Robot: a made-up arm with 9 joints. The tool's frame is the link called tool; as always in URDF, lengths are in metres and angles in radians.
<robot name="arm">
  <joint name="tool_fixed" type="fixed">
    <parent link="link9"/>
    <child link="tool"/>
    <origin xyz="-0.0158 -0.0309 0.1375" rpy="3.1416 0 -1.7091"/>
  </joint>
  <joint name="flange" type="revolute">
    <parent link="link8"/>
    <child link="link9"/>
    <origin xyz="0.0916 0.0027 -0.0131" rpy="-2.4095 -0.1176 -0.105"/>
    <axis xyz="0 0 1"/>
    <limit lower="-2.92" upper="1.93" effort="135" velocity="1.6"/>
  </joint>
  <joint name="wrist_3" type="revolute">
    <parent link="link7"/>
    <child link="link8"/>
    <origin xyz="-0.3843 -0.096 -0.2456" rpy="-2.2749 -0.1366 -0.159"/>
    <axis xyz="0 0 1"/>
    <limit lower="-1.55" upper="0.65" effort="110" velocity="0.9"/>
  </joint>
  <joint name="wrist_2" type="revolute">
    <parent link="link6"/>
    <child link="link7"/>
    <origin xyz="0.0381 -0.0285 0.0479" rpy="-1.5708 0 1.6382"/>
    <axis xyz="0 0 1"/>
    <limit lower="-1.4" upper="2.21" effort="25" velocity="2.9"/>
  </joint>
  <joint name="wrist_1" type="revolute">
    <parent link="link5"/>
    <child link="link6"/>
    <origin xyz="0.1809 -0.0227 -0.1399" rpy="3.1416 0 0"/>
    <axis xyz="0 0 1"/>
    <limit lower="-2.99" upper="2.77" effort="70" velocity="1.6"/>
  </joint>
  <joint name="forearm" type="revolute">
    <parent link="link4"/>
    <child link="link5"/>
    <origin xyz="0.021 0.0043 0.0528" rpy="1.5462 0 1.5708"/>
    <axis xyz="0 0 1"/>
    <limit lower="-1.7" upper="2.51" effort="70" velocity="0.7"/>
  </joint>
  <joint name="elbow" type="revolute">
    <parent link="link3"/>
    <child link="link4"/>
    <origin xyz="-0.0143 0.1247 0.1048" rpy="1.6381 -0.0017 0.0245"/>
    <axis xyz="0 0 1"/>
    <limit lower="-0.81" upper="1.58" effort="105" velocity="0.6"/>
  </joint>
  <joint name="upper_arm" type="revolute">
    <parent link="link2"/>
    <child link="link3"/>
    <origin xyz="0.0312 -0.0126 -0.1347" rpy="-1.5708 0 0.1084"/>
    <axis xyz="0 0 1"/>
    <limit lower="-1.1" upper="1.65" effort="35" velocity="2.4"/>
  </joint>
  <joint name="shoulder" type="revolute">
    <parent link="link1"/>
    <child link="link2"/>
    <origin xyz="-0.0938 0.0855 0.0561" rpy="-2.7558 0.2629 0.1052"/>
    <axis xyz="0 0 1"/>
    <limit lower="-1.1" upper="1" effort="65" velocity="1.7"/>
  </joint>
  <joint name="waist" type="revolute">
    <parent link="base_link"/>
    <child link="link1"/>
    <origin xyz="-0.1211 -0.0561 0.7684" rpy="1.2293 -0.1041 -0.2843"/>
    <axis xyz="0 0 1"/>
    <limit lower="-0.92" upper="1.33" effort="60" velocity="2.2"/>
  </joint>
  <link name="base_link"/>
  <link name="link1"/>
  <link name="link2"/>
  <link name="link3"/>
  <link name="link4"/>
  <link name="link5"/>
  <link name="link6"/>
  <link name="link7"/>
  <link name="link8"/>
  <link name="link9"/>
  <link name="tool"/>
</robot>
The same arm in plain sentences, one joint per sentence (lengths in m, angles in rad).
The arm has nine revolute joints in a row. What follows holds with every joint at zero, and every direction is one of the base frame's. The first joint sits 0.1211 m along -x and 0.0561 m along -y and 0.7684 m along +z from the base frame's origin and rotates about the direction (-0.29769, -0.894669, 0.333089), from -0.9200 to 1.3300 rad. The second joint sits 0.1063 m along -x and 0.0058 m along +y and 0.0891 m along +z from the first joint and rotates about +y, from -1.1000 to 1.0000 rad. The third joint sits 0.0297 m along +x and 0.1347 m along -y and 0.0159 m along +z from the second joint and rotates about the direction (0.0001, 0, -1), from -1.1000 to 1.6500 rad. The fourth joint sits 0.0143 m along -x and 0.1247 m along -y and 0.1048 m along -z from the third joint and rotates about the direction (0.024601, 0.997429, 0.067302), from -0.8100 to 1.5800 rad. The fifth joint sits 0.0223 m along +x and 0.0524 m along +y and 0.0008 m along -z from the fourth joint and rotates about +x, from -1.7000 to 2.5100 rad. The sixth joint sits 0.1399 m along -x and 0.0105 m along -y and 0.1820 m along -z from the fifth joint and rotates about -x, from -2.9900 to 2.7700 rad. The seventh joint sits 0.0479 m along -x and 0.0310 m along +y and 0.0361 m along -z from the sixth joint and rotates about the direction (0, 0.0001, 1), from -1.4000 to 2.2100 rad. The eighth joint sits 0.0960 m along -x and 0.3843 m along +y and 0.2456 m along -z from the seventh joint and rotates about the direction (0.738624, -0.207707, -0.641321), from -1.5500 to 0.6500 rad. The ninth joint sits 0.0258 m along -x and 0.0869 m along -y and 0.0188 m along +z from the eighth joint and rotates about -x, from -2.9200 to 1.9300 rad. The tool frame, which is the frame that the pose is given for, sits 0.1375 m along -x and 0.0114 m along +y and 0.0328 m along -z from the ninth joint; its axes are the base frame's turned by roll 0.0000, pitch 1.5708 and yaw 0.0000 rad (as in URDF: about the fixed x, then y, then z).
